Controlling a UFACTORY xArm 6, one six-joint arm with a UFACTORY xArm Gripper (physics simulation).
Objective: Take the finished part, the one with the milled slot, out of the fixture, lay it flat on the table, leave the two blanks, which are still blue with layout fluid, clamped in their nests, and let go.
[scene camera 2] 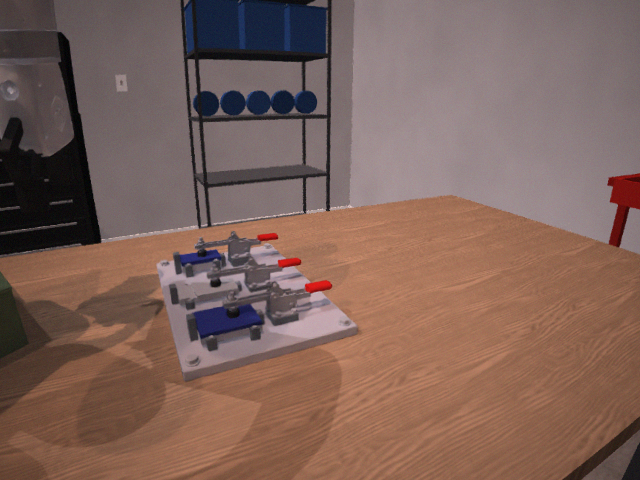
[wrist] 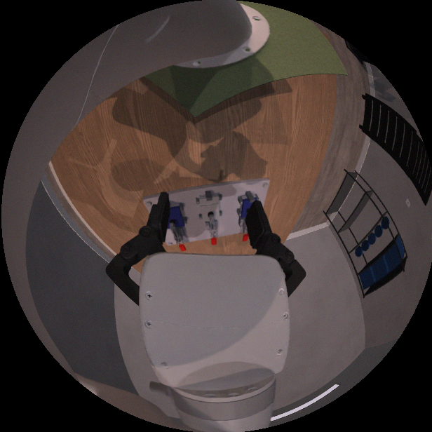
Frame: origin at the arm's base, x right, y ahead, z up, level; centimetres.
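Seen in the pictures: gripper, fingertip midpoint: [scene camera 2: 50, 197].
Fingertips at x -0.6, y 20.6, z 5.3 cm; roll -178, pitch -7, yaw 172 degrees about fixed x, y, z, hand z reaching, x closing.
Offsets run from my fingertips to a thing's middle. "*": to the spot under its first point.
The white fixture plate @[* dx +12.9, dy +29.9, dz -18.5 cm] [scene camera 2: 310, 334] [wrist: 230, 196] lies on the wooden table. The grey finished part @[dx -2.9, dy +18.4, dz -17.4 cm] [scene camera 2: 222, 291] [wrist: 209, 206] lies in the middle nest; its slot is too small to make out. One blue blank @[dx +8.0, dy +19.8, dz -17.2 cm] [scene camera 2: 224, 320] [wrist: 176, 215] sits in the near nest of the scene view, at left in the wrist view. The other blue blank @[dx -13.9, dy +18.5, dz -16.9 cm] [scene camera 2: 193, 258] [wrist: 244, 210] sits in the far nest, at right in the wrist view. All three clamp arms reach over their pieces. My gripper [wrist: 210, 205] is open and empty above the fixture, fingers spread to either side of the middle nest; it does not show in the scene view.
Three red clamp handles @[* dx +7.7, dy +33.0, dz -14.4 cm] [scene camera 2: 317, 286] [wrist: 213, 241] stick out on the side away from the nests' outer stops. A green block [scene camera 2: 10, 317] [wrist: 300, 55] stands beside the fixture, near the arm. A shelf rack [scene camera 2: 261, 54] stands behind the table, and a red stand [scene camera 2: 624, 192] at the right.
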